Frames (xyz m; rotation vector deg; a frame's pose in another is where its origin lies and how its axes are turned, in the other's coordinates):
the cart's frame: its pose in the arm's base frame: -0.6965 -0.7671 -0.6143 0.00 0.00 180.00
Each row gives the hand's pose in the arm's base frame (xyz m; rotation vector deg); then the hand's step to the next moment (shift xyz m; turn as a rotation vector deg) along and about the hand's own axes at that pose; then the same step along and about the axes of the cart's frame.
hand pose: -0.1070 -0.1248 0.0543 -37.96 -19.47 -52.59
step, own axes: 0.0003 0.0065 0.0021 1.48 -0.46 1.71
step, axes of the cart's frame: -0.0055 -0.0040 -0.0007 -0.48 -0.01 2.26
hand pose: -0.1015 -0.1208 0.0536 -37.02 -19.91 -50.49
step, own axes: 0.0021 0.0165 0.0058 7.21 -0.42 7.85
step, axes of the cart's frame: -0.0143 -0.0102 -0.0007 -3.81 -0.59 9.95
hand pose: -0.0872 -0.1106 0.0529 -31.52 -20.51 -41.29
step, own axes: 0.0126 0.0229 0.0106 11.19 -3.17 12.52
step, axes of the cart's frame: -0.0236 -0.0139 0.0067 -4.10 0.46 16.58
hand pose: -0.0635 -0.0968 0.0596 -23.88 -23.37 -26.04
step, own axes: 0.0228 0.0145 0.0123 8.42 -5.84 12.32
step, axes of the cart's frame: -0.0225 -0.0100 0.0166 -0.56 1.81 15.91
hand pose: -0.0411 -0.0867 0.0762 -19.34 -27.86 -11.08
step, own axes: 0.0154 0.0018 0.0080 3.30 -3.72 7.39
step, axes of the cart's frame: -0.0104 -0.0030 0.0137 1.24 1.11 8.75
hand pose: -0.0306 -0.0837 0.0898 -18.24 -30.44 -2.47
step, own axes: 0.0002 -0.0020 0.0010 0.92 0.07 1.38
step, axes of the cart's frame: 0.0006 0.0016 0.0015 -0.12 -0.53 1.57
